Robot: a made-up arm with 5 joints.
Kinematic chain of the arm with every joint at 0, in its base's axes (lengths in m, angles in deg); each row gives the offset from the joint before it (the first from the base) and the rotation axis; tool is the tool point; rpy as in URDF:
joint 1: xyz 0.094 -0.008 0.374 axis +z
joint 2: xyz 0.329 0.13 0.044 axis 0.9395 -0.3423 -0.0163
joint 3: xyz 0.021 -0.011 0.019 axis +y
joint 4: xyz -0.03 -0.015 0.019 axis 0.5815 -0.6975 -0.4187
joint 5: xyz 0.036 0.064 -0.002 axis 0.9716 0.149 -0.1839
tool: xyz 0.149 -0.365 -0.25 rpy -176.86 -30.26 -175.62
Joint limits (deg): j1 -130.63..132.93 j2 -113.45..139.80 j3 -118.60..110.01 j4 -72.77..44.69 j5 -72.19..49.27
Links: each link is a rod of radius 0.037 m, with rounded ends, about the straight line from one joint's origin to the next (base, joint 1, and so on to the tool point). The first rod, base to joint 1, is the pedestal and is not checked.
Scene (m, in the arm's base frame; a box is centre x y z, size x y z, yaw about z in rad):
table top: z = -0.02
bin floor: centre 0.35 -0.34 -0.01 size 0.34 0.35 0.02 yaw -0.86
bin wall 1: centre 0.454 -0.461 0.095 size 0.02 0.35 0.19 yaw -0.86
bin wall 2: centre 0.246 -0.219 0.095 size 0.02 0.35 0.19 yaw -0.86
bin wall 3: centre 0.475 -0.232 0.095 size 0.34 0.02 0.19 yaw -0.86
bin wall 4: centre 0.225 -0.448 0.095 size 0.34 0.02 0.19 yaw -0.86
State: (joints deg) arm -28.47 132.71 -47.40 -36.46 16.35
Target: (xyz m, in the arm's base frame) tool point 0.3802 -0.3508 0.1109
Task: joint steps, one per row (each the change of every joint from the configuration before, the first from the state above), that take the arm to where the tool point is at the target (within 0.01 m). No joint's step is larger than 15 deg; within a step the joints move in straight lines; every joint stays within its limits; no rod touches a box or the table.
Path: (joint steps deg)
1: -11.35 -3.74 13.40 4.06 3.66
2: -11.35 -3.73 13.39 4.05 3.66
3: -11.35 -3.74 13.40 4.06 3.65
4: -11.35 -3.73 13.39 4.06 3.66
5: -11.36 -3.74 13.40 4.05 3.66
6: -11.35 -3.74 13.39 4.06 3.66
7: -11.35 -3.73 13.40 4.06 3.65
8: -11.35 -3.74 13.39 4.06 3.66
9: -11.35 -3.73 13.40 4.05 3.66
10: 4.39 -3.45 -10.82 -12.67 0.00
11: 4.40 -3.46 -10.83 -12.66 0.00
12: 4.39 -3.45 -10.82 -12.67 0.00

